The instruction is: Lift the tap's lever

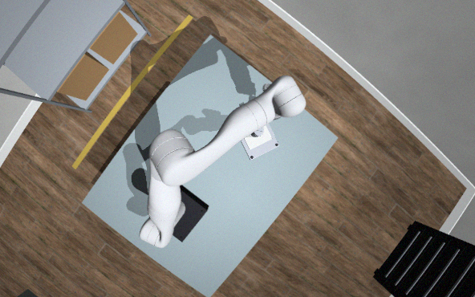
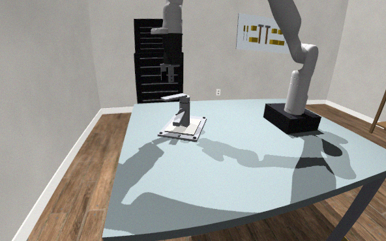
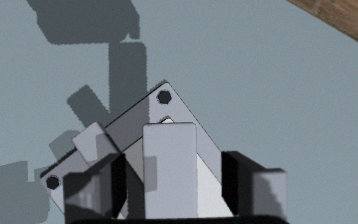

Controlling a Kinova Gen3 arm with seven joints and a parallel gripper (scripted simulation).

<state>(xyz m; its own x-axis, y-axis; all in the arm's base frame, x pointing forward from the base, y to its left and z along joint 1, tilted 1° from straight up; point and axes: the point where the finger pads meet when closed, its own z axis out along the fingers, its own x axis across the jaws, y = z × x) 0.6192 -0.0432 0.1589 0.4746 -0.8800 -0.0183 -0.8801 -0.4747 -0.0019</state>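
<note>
The lever is 90 mm below my hand, 30 mm behind it and 10 mm to the right of it. The rest, counted from my hand: base plate (230 mm below, 80 mm behind, 40 mm to the right).
</note>
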